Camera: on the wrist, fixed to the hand. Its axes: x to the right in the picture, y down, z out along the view.
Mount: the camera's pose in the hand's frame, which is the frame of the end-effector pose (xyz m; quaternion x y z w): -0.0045 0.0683 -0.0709 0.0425 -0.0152 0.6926 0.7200
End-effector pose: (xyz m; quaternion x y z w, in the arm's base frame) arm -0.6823 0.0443 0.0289 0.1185 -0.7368 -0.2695 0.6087
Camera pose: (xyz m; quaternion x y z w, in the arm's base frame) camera -0.6027 0.0851 0.0702 -0.4032 -0.6332 0.2570 0.6086
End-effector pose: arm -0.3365 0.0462 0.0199 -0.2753 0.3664 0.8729 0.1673
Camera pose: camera -0.3413 -0.0522 0.0189 -0.0759 -0.4890 -0.7329 0.4668
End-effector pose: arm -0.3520 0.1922 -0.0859 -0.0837 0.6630 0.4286 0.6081
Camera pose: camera -0.4462 0.1851 -0.0577 0.4312 0.5443 0.7028 0.1546
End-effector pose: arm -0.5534 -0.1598 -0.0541 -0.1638 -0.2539 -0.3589 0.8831
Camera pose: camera -0.4837 -0.1437 -0.1219 -0.2617 -0.0980 0.3665 0.8875
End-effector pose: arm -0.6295 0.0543 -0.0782 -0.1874 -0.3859 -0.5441 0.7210
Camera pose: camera -0.5415 0.0313 -0.1162 -0.3798 -0.1821 0.1269 0.8980
